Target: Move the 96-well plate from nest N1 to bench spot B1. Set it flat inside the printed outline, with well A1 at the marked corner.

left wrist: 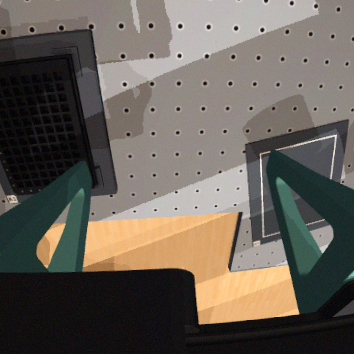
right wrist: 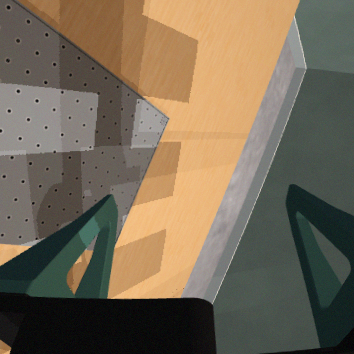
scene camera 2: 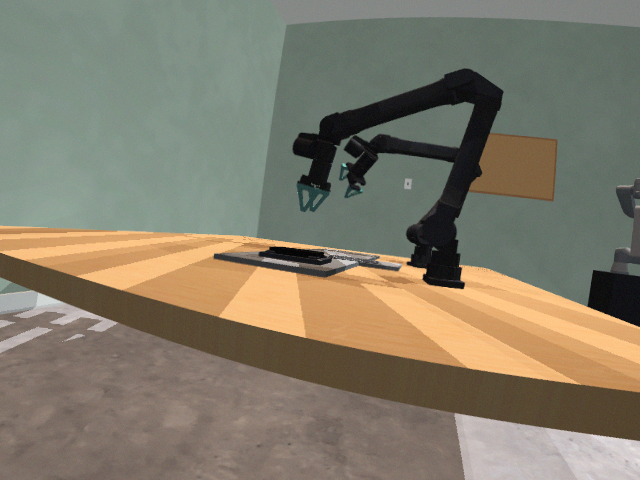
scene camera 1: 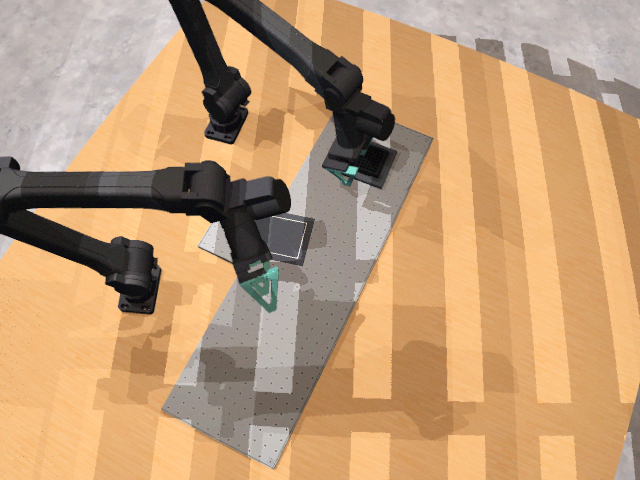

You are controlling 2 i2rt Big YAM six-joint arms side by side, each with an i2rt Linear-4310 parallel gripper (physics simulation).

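Places are measured from the left arm's base along level axes (x ahead, y left, z up), in millimetres.
Pixels of known places: left gripper, fingertip midpoint: (left wrist: 178,163) (scene camera 2: 307,211) (scene camera 1: 354,169); right gripper, fingertip midpoint: (right wrist: 200,197) (scene camera 2: 342,188) (scene camera 1: 268,302); left arm's base, origin of the base link: (scene camera 2: 441,283) (scene camera 1: 226,124); right arm's base, origin of the base link: (scene camera 2: 420,267) (scene camera 1: 140,289).
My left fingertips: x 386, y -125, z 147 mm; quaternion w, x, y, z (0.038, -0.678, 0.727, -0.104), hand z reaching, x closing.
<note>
Ahead of a thing's pixels: the offset from my left fingertips to its top centre. "*": to the spot under its first point. Level surfaces: height alone.
The black 96-well plate {dx -9, dy +116, dz -108 mm} (scene camera 1: 377,159) (scene camera 2: 294,251) (left wrist: 37,110) sits in the dark nest N1 {* dx +58, dy +58, dz -122 mm} (scene camera 1: 379,183) (left wrist: 104,145) at the upper right in scene camera 1. An A1 label {* dx -81, dy +177, dz -122 mm} (left wrist: 12,199) lies beside the nest's lower corner in the left wrist view. Bench spot B1 is a dark pad {* dx -109, dy -150, dz -132 mm} (scene camera 1: 289,237) (left wrist: 254,200) with a white printed outline {* dx -77, dy -147, dz -133 mm} (scene camera 1: 302,240) (left wrist: 261,195); an A1 label (left wrist: 257,243) marks its lower left corner in the left wrist view. My left gripper (scene camera 2: 308,209) (left wrist: 178,163) is open and empty, high above the nest area. My right gripper (scene camera 2: 344,187) (right wrist: 200,197) is open and empty, raised.
A grey perforated board {dz -134 mm} (scene camera 1: 289,335) (right wrist: 45,120) carries the nest; a smaller board piece (scene camera 1: 208,242) (left wrist: 245,260) juts out under the B1 pad. Both stand on the wooden table {dz -147 mm} (scene camera 1: 413,289) (scene camera 2: 258,304). In scene camera 1, my right arm hangs over part of the pad.
</note>
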